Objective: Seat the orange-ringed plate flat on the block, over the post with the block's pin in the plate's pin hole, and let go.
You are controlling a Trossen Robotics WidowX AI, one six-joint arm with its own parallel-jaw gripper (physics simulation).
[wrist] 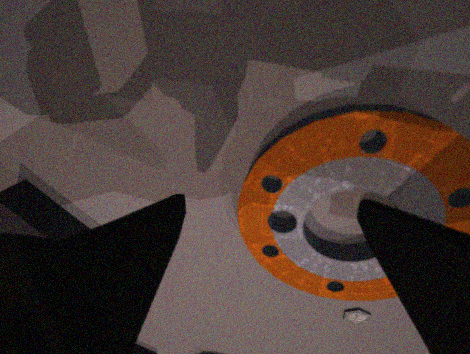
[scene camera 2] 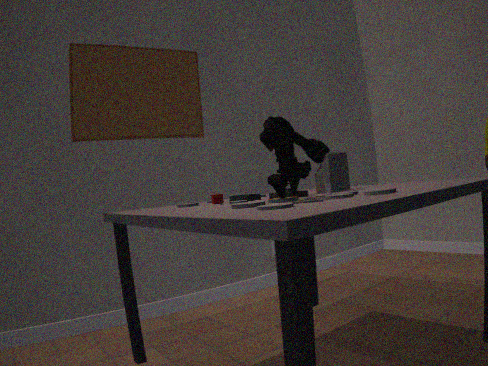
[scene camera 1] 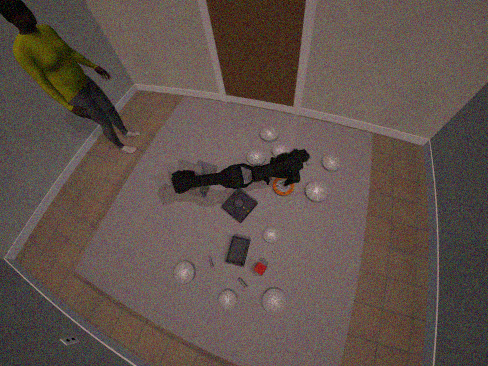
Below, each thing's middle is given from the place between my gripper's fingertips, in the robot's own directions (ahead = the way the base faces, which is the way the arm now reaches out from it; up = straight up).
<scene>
The orange-ringed plate (wrist: 411,160) lies 40 mm ahead of my hand.
</scene>
